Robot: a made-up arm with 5 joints. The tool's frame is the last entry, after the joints. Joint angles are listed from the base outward. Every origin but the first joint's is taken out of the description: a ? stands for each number. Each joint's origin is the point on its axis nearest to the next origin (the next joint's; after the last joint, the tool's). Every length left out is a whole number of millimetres.
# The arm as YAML. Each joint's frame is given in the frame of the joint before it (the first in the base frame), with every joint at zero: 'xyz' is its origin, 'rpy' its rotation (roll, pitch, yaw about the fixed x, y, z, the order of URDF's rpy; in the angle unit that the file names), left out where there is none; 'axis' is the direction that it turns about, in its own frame. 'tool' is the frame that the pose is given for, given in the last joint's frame.
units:
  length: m
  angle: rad
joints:
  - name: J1
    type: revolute
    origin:
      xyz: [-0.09, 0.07, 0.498]
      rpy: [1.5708, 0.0, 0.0]
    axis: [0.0, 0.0, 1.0]
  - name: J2
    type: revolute
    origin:
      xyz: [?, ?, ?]
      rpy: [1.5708, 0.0, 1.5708]
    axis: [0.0, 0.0, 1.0]
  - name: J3
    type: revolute
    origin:
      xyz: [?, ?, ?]
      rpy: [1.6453, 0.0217, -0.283]
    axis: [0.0, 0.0, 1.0]
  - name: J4
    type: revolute
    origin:
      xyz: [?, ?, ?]
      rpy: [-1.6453, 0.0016, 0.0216]
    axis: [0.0, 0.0, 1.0]
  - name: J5
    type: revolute
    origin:
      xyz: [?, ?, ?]
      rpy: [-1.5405, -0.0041, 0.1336]
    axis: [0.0, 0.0, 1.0]
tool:
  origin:
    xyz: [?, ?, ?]
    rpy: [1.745, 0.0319, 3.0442]
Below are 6 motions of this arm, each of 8 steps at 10 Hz.
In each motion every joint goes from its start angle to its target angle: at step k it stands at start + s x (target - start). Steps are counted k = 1, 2, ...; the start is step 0. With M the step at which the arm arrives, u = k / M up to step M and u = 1 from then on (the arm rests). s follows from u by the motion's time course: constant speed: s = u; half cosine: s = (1 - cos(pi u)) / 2; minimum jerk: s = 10 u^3 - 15 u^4 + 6 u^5.
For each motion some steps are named. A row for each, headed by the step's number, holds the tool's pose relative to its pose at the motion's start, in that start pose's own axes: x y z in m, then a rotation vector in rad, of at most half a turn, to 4 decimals.
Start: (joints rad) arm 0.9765 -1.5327 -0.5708 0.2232 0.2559
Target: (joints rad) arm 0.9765 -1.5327 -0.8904 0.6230 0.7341
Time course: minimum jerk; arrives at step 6
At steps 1, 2, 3, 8:
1: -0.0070 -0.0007 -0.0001 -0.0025 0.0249 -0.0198
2: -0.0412 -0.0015 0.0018 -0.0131 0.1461 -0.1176
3: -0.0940 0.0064 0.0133 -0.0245 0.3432 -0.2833
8: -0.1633 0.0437 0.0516 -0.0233 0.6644 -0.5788

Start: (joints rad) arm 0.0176 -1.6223 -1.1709 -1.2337 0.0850
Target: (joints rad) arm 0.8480 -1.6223 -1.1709 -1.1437 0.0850
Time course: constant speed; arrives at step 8
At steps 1, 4, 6, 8:
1: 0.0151 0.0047 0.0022 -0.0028 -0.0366 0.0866
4: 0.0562 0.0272 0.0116 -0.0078 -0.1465 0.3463
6: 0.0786 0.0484 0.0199 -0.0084 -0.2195 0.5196
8: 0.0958 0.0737 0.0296 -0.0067 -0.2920 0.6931

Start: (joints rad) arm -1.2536 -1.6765 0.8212 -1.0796 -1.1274
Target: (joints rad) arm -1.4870 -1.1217 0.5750 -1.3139 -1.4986
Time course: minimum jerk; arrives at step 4
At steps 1, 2, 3, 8:
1: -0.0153 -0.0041 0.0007 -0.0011 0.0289 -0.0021
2: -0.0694 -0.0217 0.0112 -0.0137 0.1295 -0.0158
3: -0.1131 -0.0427 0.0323 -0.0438 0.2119 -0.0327
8: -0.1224 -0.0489 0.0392 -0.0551 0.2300 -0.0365

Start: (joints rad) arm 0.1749 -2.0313 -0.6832 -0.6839 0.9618
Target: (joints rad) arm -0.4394 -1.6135 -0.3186 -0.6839 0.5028
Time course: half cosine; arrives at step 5
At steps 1, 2, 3, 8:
1: 0.0098 0.0036 -0.0007 0.0371 -0.0396 -0.0377
2: 0.0357 0.0060 -0.0001 0.1138 -0.1459 -0.1564
3: 0.0652 -0.0077 0.0041 0.1601 -0.2786 -0.3360
8: 0.0861 -0.0462 0.0112 0.1370 -0.4207 -0.5640

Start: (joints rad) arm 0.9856 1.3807 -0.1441 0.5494 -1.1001
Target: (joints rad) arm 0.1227 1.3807 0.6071 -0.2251 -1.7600
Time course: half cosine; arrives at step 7
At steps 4, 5, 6, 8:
4: 0.3267 0.0544 0.1540 0.5786 -0.9000 -0.5191
5: 0.3976 -0.0231 0.2451 0.6349 -1.2523 -0.7071
6: 0.4193 -0.0954 0.3088 0.6287 -1.5055 -0.8318
8: 0.4209 -0.1234 0.3309 0.6170 -1.5971 -0.8741

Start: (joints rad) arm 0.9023 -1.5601 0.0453 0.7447 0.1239
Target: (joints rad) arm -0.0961 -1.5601 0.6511 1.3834 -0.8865
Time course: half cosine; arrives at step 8
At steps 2, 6, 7, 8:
2: 0.0731 -0.0095 0.0093 -0.0407 -0.2965 -0.0252
6: 0.2494 -0.0037 0.2777 -0.1589 -1.6740 0.0742
7: 0.2379 0.0082 0.3262 -0.1553 -1.8698 0.1125
8: 0.2317 0.0128 0.3422 -0.1521 -1.9371 0.1268

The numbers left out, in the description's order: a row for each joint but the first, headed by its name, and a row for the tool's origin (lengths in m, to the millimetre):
J2: -0.018 -0.045 0.0
J3: -0.025 0.064 0.0
J4: -0.07 -0.013 0.0
J5: -0.034 0.006 0.0
tool: 0.002 -0.271 0.0

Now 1 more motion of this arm.
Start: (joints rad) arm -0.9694 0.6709 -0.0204 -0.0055 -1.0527
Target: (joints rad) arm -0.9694 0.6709 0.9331 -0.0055 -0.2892
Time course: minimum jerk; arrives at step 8
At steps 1, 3, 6, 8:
1: 0.0021 0.0007 0.0006 0.0015 -0.0031 -0.0010
3: 0.0348 0.0118 0.0142 0.0285 -0.0523 -0.0147
6: 0.0936 0.0399 0.0659 0.1057 -0.1665 -0.0239
8: 0.1001 0.0445 0.0762 0.1193 -0.1850 -0.0219

